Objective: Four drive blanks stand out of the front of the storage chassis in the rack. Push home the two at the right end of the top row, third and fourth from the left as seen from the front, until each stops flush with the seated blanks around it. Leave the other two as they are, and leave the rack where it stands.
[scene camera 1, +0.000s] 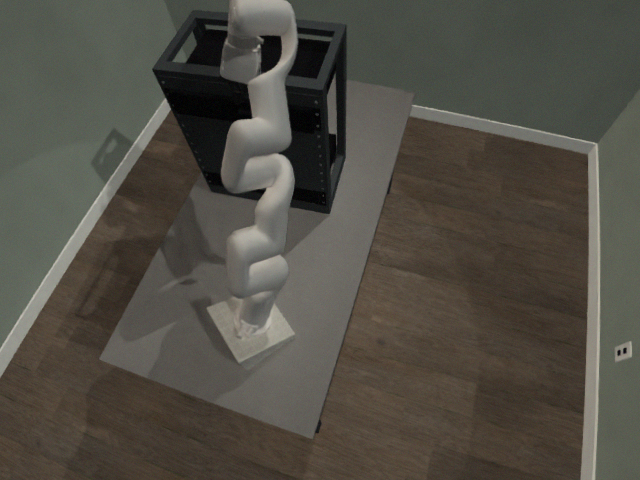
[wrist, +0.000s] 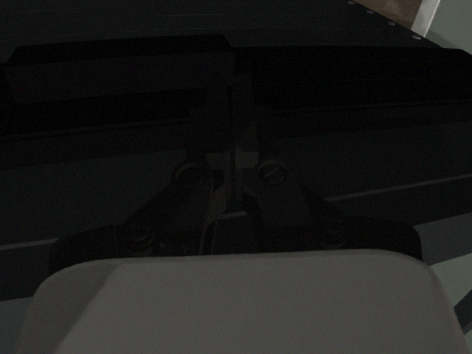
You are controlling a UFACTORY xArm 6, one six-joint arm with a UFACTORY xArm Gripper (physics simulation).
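Pixels of known places: gripper, fingertip midpoint: (scene camera 1: 238, 102) (wrist: 229, 101); arm's base, origin of the base link: (scene camera 1: 252, 319).
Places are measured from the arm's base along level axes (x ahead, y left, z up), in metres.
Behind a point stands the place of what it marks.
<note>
The rack (scene camera 1: 305, 83) {z 0.546, x 0.507, y -0.098 m} stands at the mat's far end. The black storage chassis (scene camera 1: 206, 105) {z 0.447, x 0.479, y 0.207 m} (wrist: 360, 82) {z 0.454, x 0.477, y 0.179 m} sits near its top; individual blanks are indistinct in the scene view. In the wrist view, a wide dark projection (wrist: 120, 75) {z 0.450, x 0.466, y 0.046 m} stands out of the chassis front at the left; seams between blanks are too dark to tell, so which blanks stand out cannot be read. My gripper (wrist: 229, 101) {z 0.491, x 0.463, y 0.090 m} is shut and empty, its fingertips overlapping the projection's right end in the picture. Contact cannot be told. In the scene view the fingers are hidden behind the arm and wrist.
The white arm (scene camera 1: 261, 139) {z 0.621, x 0.233, y -0.076 m} rises from a pale base plate (scene camera 1: 276, 338) {z -0.015, x -0.039, y -0.093 m} on the grey mat (scene camera 1: 315, 279) {z -0.075, x 0.213, y -0.159 m} and reaches up to the rack's front. Green walls stand behind and to the left of the rack. Brown floor (scene camera 1: 465, 284) lies to the mat's right.
</note>
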